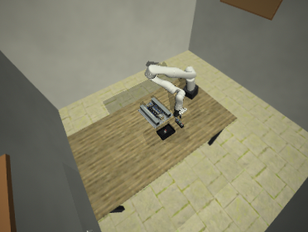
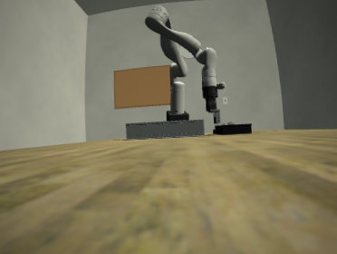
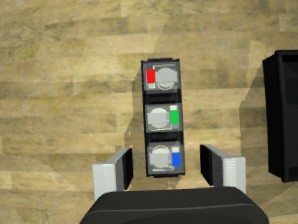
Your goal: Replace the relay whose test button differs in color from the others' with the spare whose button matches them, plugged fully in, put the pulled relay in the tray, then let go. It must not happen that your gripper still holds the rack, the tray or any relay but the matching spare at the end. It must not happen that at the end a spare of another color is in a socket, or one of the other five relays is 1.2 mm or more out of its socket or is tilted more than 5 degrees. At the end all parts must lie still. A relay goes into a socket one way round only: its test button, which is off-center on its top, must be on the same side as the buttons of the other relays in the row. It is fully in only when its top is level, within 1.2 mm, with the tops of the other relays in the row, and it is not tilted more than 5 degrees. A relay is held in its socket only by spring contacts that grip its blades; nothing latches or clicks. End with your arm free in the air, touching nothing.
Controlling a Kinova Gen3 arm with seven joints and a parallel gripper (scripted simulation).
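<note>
My gripper is now 40 mm above the spare relay and 30 mm to the right of it. The rest, counted from my hand: black tray: 180 mm ahead, 50 mm below, 30 mm to the left.
</note>
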